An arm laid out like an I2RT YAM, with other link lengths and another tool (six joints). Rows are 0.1 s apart.
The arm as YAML. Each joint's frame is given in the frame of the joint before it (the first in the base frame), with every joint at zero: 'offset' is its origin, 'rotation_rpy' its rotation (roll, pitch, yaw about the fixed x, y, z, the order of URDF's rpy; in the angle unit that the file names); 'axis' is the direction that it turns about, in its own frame. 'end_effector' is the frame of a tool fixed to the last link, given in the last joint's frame.
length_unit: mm
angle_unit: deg
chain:
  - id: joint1
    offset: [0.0, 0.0, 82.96]
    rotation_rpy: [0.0, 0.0, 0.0]
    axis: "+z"
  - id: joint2
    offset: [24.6, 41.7, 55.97]
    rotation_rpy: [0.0, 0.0, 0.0]
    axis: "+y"
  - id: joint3
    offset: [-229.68, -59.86, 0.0]
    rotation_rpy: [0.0, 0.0, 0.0]
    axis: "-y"
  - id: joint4
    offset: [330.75, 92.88, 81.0]
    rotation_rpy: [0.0, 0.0, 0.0]
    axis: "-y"
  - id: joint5
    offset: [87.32, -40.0, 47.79]
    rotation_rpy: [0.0, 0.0, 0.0]
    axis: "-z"
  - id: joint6
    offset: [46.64, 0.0, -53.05]
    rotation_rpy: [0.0, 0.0, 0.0]
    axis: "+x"
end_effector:
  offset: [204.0, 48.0, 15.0]
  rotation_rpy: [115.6, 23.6, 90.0]
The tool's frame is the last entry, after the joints.
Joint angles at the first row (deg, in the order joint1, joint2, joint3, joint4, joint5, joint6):
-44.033, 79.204, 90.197, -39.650, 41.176, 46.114
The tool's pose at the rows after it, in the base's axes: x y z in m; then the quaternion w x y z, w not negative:
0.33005, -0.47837, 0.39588, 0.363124, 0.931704, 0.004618, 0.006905
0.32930, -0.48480, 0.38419, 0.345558, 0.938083, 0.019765, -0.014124
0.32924, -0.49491, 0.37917, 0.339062, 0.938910, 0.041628, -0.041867
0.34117, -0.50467, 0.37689, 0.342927, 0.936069, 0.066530, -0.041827
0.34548, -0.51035, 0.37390, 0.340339, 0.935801, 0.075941, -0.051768
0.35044, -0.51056, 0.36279, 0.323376, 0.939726, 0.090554, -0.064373
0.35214, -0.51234, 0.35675, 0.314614, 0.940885, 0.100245, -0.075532
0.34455, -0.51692, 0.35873, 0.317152, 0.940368, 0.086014, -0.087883
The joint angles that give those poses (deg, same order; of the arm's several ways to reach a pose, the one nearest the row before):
-44.444, 80.228, 90.762, -39.852, 40.648, 44.281
-45.533, 82.299, 93.042, -42.425, 39.338, 42.448
-46.798, 84.419, 95.243, -43.048, 38.430, 38.240
-47.733, 85.685, 95.443, -40.262, 35.824, 34.809
-47.962, 87.479, 97.097, -40.398, 35.573, 33.307
-47.903, 89.602, 99.493, -43.032, 34.938, 32.515
-48.041, 91.003, 101.036, -44.367, 34.690, 31.450
-48.059, 91.823, 102.016, -44.860, 36.830, 31.821

